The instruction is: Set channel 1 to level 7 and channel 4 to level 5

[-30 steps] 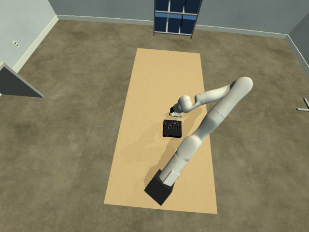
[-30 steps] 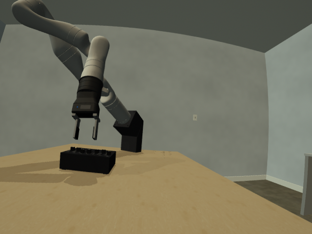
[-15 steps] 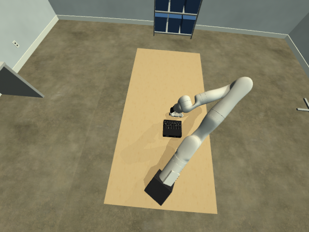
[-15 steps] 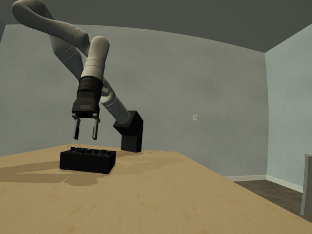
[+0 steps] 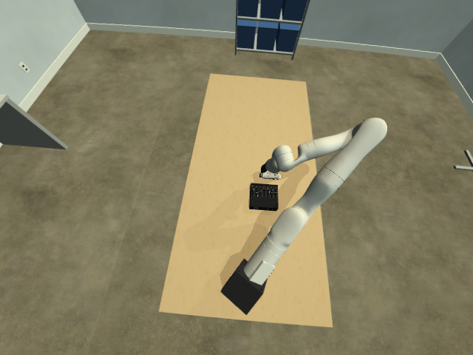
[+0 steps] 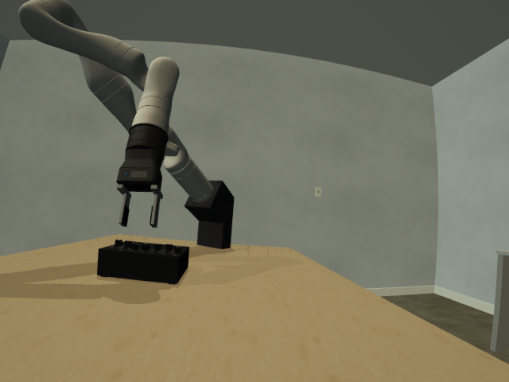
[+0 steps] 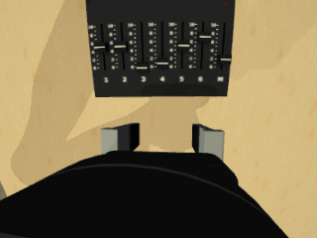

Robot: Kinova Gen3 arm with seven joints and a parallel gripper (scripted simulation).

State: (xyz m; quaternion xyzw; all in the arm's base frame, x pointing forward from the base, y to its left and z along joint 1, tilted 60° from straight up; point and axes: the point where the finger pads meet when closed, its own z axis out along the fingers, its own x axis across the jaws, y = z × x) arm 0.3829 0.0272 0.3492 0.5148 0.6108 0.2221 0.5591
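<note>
My gripper is now 90 mm past the channel 1 fader cap, 60 mm above it and 40 mm to the left of it. Round my hand: channel 4 fader cap 60 mm below, 60 mm behind, 20 mm to the left.
</note>
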